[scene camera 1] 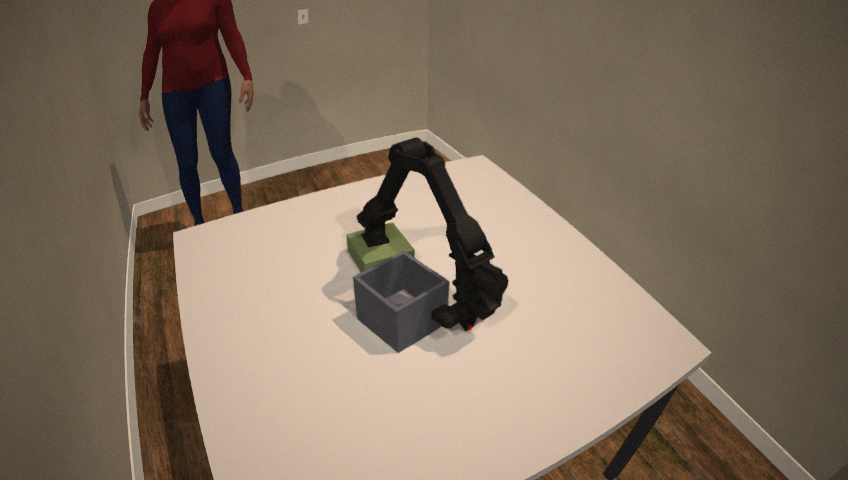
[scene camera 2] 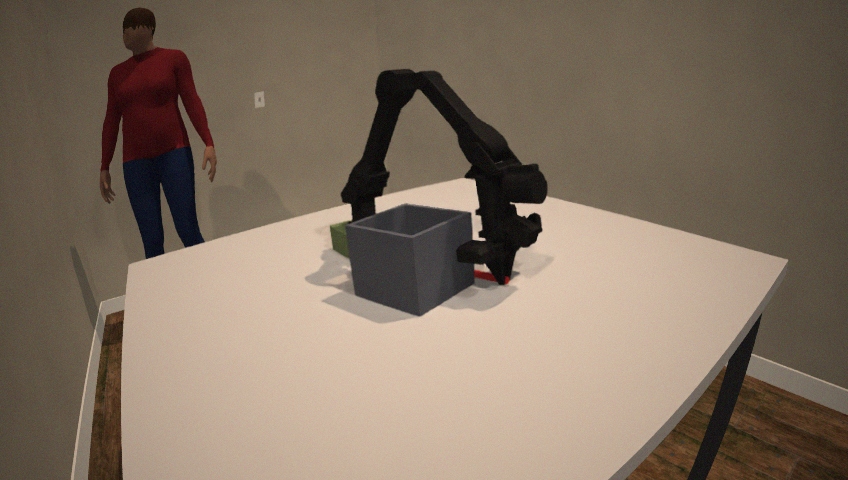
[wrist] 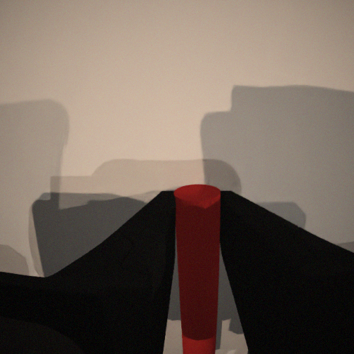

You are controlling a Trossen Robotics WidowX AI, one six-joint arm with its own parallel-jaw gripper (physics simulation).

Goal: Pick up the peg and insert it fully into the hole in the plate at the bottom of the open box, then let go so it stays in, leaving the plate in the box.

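Where they show: gripper, between the fingertips: [scene camera 1: 468, 328] [scene camera 2: 504, 282]; arm's base, origin of its link: [scene camera 1: 375, 238].
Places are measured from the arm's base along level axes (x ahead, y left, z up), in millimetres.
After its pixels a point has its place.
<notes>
The red peg [scene camera 1: 470, 327] {x 385, y 103, z -49 mm} [scene camera 2: 487, 275] {x 347, y 85, z -48 mm} [wrist: 199, 265] lies on its side, low at the table top beside the box, in scene camera 2. My gripper [scene camera 1: 468, 325] {x 378, y 101, z -58 mm} [scene camera 2: 504, 280] {x 378, y 101, z -58 mm} [wrist: 195, 203] is shut on the peg near its end; in the wrist view both fingertips touch its sides. The open dark grey box [scene camera 1: 380, 312] {x 331, y -109, z 36 mm} [scene camera 2: 386, 267] {x 325, y -111, z 17 mm} stands upright to the left of the gripper. A lighter grey patch of the plate [scene camera 1: 401, 296] {x 258, y -27, z -1 mm} shows at the bottom of the box in scene camera 1; its hole cannot be made out.
The arm's green base block [scene camera 1: 386, 253] {x 76, y 5, z -2 mm} [scene camera 2: 339, 239] {x 0, y -69, z -22 mm} stands behind the box on the white table [scene camera 1: 357, 404] {x 507, y -240, z -59 mm} [scene camera 2: 297, 380] {x 455, y -339, z -59 mm}. The box's right wall is close beside the gripper. A person [scene camera 1: 196, 59] [scene camera 2: 151, 113] stands beyond the table's far left edge.
</notes>
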